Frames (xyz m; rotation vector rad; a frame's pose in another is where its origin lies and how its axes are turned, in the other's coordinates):
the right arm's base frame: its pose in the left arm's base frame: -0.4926 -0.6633 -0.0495 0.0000 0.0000 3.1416
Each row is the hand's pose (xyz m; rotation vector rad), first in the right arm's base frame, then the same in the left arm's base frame.
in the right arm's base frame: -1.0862 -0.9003 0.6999 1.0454 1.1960 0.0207
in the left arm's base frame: 0.5936 0.2370 0.6504 1.6774 -1.4661 -2.1886
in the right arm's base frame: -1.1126 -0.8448 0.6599 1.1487 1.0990 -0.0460
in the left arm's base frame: 0.6200 0.1815 0.6104 -1.5300 1.5992 2.1711
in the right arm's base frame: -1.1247 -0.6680 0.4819 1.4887 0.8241 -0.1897
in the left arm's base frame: 0.6321 0.0047 0.4324 -1.0850 1.9599 1.9561
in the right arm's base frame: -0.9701 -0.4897 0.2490 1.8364 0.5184 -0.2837
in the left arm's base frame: 0.4775 -0.1736 0.1995 -0.6450 2.2849 1.6641
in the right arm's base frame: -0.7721 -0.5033 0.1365 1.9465 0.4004 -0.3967
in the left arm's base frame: 0.2795 -0.1600 0.0870 -0.4774 2.3208 1.5066
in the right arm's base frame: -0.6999 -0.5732 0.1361 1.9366 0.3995 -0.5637
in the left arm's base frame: 0.2073 -0.0901 0.0866 -0.4566 2.2134 1.4174
